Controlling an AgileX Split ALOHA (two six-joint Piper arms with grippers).
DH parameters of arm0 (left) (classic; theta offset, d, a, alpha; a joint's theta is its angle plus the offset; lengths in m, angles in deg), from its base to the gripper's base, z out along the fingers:
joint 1: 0 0.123 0 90
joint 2: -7.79 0 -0.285 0
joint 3: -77.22 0 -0.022 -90
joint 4: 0 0.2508 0 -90
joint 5: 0 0 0.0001 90
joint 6: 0 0.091 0 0
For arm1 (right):
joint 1: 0 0.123 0 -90
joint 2: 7.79 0 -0.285 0
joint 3: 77.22 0 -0.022 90
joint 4: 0 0.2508 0 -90
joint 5: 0 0 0.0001 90
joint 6: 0 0.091 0 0
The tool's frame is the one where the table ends.
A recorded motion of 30 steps. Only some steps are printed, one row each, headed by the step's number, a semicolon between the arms.
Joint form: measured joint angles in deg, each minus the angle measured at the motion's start. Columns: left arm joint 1, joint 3, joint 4, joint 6, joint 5, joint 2; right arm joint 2, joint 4, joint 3, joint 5, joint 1, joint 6.
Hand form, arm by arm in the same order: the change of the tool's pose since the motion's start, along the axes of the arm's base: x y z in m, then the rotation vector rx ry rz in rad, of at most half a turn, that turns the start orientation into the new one. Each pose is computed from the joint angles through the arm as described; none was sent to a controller.
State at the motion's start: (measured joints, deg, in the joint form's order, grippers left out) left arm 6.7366 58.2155 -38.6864 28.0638 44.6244 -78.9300; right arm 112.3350 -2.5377 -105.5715 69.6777 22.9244 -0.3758
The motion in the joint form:
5: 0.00 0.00 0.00 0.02 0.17 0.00; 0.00 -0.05 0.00 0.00 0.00 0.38
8: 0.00 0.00 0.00 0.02 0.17 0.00; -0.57 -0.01 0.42 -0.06 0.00 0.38
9: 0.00 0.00 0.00 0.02 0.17 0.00; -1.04 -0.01 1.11 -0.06 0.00 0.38
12: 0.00 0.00 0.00 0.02 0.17 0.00; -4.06 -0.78 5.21 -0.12 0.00 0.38
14: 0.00 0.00 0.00 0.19 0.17 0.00; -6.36 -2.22 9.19 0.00 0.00 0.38
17: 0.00 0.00 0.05 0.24 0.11 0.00; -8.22 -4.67 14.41 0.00 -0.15 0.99
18: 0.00 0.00 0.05 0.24 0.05 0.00; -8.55 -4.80 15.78 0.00 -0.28 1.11
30: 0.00 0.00 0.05 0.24 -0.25 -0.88; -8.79 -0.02 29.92 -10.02 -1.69 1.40
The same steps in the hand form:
5: -0.0002 -0.0001 -0.0001 -0.0006 0.0021 -0.0020; 0.0000 -0.0001 0.0000 0.0012 0.0002 -0.0063
8: -0.0002 -0.0001 -0.0001 -0.0006 0.0021 -0.0020; -0.0020 -0.0009 0.0022 0.0033 -0.0029 -0.0062
9: -0.0002 -0.0001 -0.0001 -0.0006 0.0021 -0.0020; -0.0041 -0.0018 0.0022 0.0018 0.0007 -0.0062
12: -0.0002 -0.0001 -0.0001 -0.0006 0.0021 -0.0020; -0.0172 -0.0085 0.0040 -0.0175 0.0118 -0.0056
14: -0.0002 -0.0001 -0.0001 0.0012 0.0010 -0.0042; -0.0282 -0.0155 0.0008 -0.0529 0.0308 -0.0042
17: -0.0001 -0.0001 -0.0001 0.0028 0.0000 -0.0044; -0.0393 -0.0252 -0.0113 -0.1120 0.0685 -0.0123
18: -0.0001 0.0000 -0.0001 0.0031 -0.0008 -0.0038; -0.0421 -0.0275 -0.0156 -0.1206 0.0845 -0.0157
30: 0.0029 0.0006 -0.0042 0.0026 0.0105 -0.0007; -0.0591 -0.0361 -0.0766 -0.0663 0.1815 -0.0456

